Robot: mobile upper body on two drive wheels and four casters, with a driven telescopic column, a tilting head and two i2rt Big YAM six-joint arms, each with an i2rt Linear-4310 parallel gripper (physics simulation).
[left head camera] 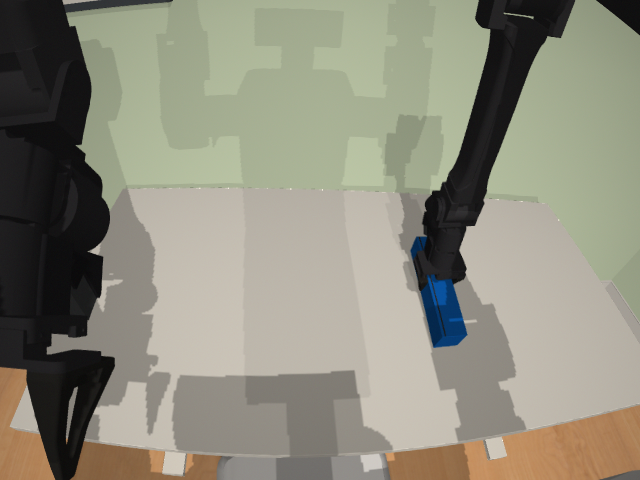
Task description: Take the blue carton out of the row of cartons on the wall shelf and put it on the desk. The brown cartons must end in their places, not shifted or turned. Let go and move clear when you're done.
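Frame: origin at the left arm's base, x ahead, y left, z up, level; millimetres.
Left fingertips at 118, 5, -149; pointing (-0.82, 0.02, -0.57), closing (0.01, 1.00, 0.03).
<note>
A point is followed by its place in that frame, as x, y, z.
The blue carton (448, 315) @(444, -530, -517) is long and narrow and shows over the right part of the desk (305, 320) @(502, -235, -587), one end pointing toward the near edge. My right gripper (440, 279) @(550, -540, -559) is shut on it, with a finger on each long side and the carton's far end showing beyond the hand. Whether its underside touches the desk top cannot be told. My left gripper (64, 459) is open at the lower left, over the desk's near left corner, away from the carton; one finger shows. The wall shelf and the brown cartons do not show in this view.
A pale green wall (294, 155) @(1027, -237, -500) stands behind the desk's far edge. Below the near edge are a grey rounded object (253, 468) @(259, -77, -1048), white desk legs (174, 462) (495, 447) and the wooden floor (578, 439) @(174, -1444, -1307). Arm shadows fall across the desk.
</note>
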